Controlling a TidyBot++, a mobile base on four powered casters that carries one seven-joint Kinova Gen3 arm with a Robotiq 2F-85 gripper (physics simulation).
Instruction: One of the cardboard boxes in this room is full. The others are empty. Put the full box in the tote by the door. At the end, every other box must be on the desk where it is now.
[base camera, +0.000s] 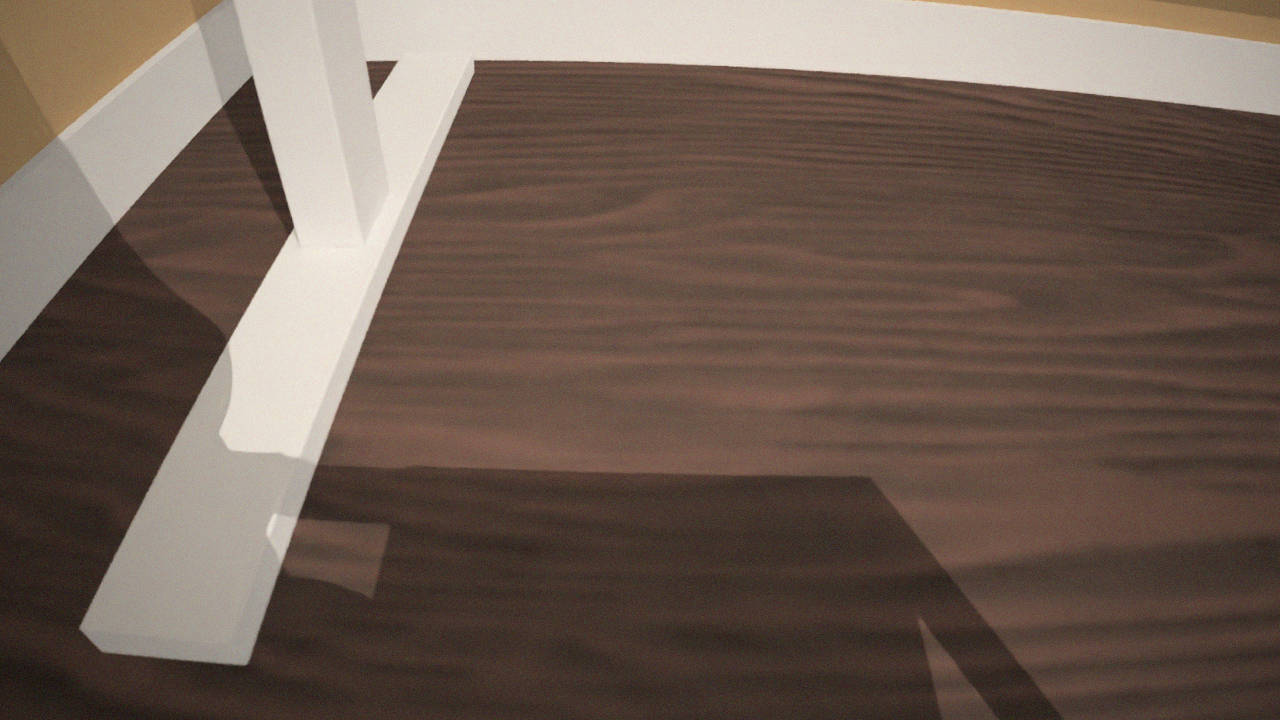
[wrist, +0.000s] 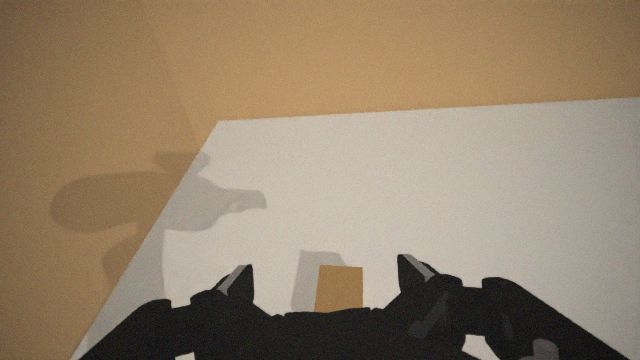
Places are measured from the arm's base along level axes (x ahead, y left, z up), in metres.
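Where they show: gripper, fingertip midpoint: (wrist: 325, 275).
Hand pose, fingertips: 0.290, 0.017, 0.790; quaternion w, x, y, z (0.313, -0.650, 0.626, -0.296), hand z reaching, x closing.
Each offset is from my fingertips to the top centre of the thing, as dx, dy, dz. "pt": to the spot under its first point. Level surfaces: height alone.
A cardboard box @[+0.078, -0.010, -0.187] (wrist: 339, 288) sits on the white desk @[dz -0.237] (wrist: 425, 175) in the wrist view, at the bottom centre. Its top shows, and its lower part is hidden behind the gripper's body. My gripper (wrist: 325, 275) is open, with its fingertips to the left and right of the box in the view. How far above the box the fingers are, I cannot tell. The box's shadow falls on the desk to its left. In the base camera view a white desk leg and foot @[pt +0.181, +0.202, -1.162] (base camera: 295, 331) stand at the left. The tote does not show in either view.
A tan wall (wrist: 350, 55) rises behind the desk and along its left edge, with the arm's shadow across both. In the base camera view the dark wooden floor @[dz -1.186] (base camera: 716, 313) runs to a white baseboard (base camera: 716, 34) at the back and another at the left.
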